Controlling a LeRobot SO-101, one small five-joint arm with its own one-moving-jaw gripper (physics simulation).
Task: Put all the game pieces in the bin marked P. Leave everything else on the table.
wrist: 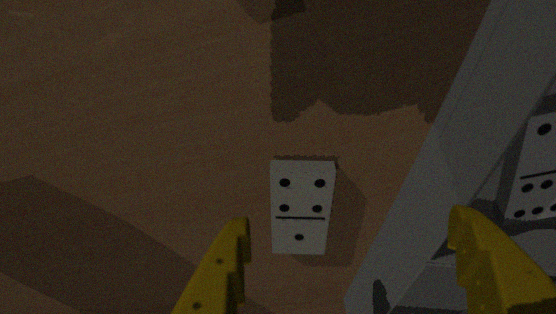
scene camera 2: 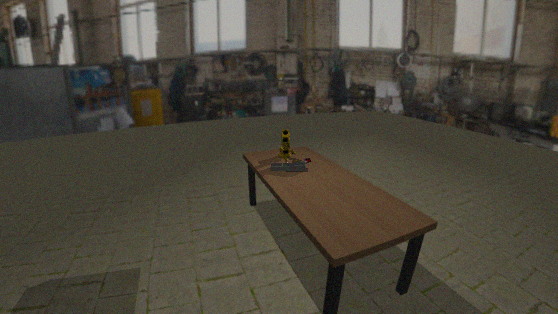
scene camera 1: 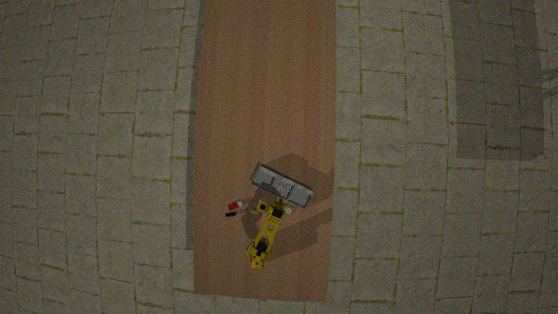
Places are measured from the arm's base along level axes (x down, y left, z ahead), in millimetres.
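Pixels of known places: hand at its tool point: (wrist: 249,234) (scene camera 2: 285,159).
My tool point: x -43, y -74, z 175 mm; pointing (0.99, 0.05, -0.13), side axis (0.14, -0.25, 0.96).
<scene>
Behind a point stands the place of what it marks.
A white domino (wrist: 300,197) @[x -7, y -97, z 183 mm] (scene camera 1: 288,210) @[x -7, y -121, z 178 mm], with four pips and one pip, lies face up on the table beside the tray's near wall. My gripper (wrist: 350,214) (scene camera 1: 280,201) is partly open and empty. In the wrist view the domino shows beyond the tips, in the gap and nearer the left jaw. The right jaw is drawn over the tray. The grey three-compartment tray (wrist: 465,100) @[x -10, y -69, z 243 mm] (scene camera 2: 289,168) @[x -20, y -99, z 320 mm] stands in front of the arm. Another white domino (wrist: 537,157) @[x -14, y -94, z 267 mm] (scene camera 1: 286,188) @[x -15, y -109, z 273 mm] lies inside its middle compartment. The letter P is not readable.
In scene camera 1, a red-and-white block (scene camera 1: 234,205) @[x -13, y 113, z 189 mm], a black piece (scene camera 1: 230,214) @[x -13, y 130, z 148 mm] and a small yellow object (scene camera 1: 254,211) @[x -16, y 24, z 168 mm] lie left of the arm. The red one also shows in scene camera 2 (scene camera 2: 307,160) @[x -13, y 112, z 188 mm]. Shadows cross the wooden table (scene camera 1: 265,75) @[x 0, y 1, z 763 mm].
</scene>
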